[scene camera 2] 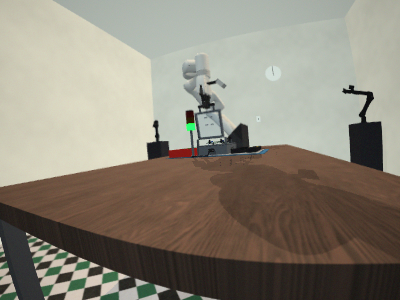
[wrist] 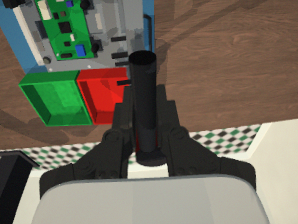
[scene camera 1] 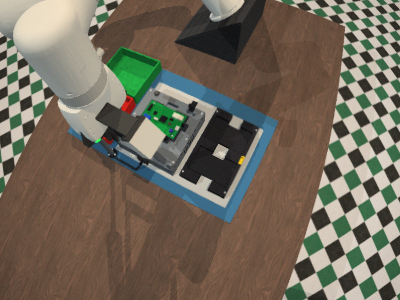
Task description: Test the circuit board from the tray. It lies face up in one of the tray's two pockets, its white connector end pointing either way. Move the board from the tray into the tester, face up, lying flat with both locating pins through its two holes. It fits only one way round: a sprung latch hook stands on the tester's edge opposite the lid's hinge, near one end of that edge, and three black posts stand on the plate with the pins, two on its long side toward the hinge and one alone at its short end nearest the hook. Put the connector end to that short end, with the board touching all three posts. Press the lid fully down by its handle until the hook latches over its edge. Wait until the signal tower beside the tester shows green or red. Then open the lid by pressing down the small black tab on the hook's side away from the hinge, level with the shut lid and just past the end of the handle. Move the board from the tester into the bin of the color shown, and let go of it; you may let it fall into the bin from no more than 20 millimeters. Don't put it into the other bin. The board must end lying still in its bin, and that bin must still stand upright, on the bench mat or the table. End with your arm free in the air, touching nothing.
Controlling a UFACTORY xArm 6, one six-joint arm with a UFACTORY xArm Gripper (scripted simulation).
same spot on tester: (scene camera 2: 229, 149) = (scene camera 1: 179, 161)
